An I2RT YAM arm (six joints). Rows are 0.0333 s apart.
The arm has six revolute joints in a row. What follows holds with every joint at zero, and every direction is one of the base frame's. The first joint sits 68 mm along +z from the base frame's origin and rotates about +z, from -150 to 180 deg. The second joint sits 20 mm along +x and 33.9 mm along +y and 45.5 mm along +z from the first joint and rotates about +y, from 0 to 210 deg. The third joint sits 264 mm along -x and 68.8 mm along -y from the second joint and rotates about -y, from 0 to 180 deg. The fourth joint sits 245 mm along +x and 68.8 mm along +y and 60 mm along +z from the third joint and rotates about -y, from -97 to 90 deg. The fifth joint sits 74 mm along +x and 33.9 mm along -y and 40.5 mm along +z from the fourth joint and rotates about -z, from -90 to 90 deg. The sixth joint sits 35.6 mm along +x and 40.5 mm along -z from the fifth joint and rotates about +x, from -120 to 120 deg. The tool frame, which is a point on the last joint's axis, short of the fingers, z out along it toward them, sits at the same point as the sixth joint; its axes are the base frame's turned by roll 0, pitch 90 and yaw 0 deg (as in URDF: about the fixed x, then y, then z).
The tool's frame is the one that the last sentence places.
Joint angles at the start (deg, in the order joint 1, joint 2, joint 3, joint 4, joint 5, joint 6): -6.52, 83.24, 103.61, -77.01, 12.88, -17.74
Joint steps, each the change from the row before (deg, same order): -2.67, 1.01, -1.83, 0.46, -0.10, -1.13; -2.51, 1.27, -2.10, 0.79, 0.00, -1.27; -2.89, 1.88, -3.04, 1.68, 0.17, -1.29; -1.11, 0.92, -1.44, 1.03, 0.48, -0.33; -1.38, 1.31, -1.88, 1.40, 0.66, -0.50; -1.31, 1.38, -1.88, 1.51, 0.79, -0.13; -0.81, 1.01, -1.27, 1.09, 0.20, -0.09; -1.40, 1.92, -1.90, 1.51, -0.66, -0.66; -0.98, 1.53, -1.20, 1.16, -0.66, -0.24
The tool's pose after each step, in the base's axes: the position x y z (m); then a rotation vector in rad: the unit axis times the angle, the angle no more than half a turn. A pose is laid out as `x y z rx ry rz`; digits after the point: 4 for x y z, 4 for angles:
0.2604 -0.0501 0.4140 -0.1407 2.6302 -0.4629
0.2667 -0.0633 0.3992 -0.1217 2.6845 -0.4757
0.2752 -0.0799 0.3774 -0.0946 2.7520 -0.4870
0.2791 -0.0870 0.3669 -0.0780 2.7800 -0.4984
0.2839 -0.0963 0.3525 -0.0596 2.8176 -0.5126
0.2882 -0.1055 0.3376 -0.0329 2.8540 -0.5272
0.2912 -0.1112 0.3270 -0.0183 2.8777 -0.5281
0.2957 -0.1206 0.3085 -0.0102 2.9219 -0.5036
0.2989 -0.1273 0.2951 0.0012 2.9505 -0.4796

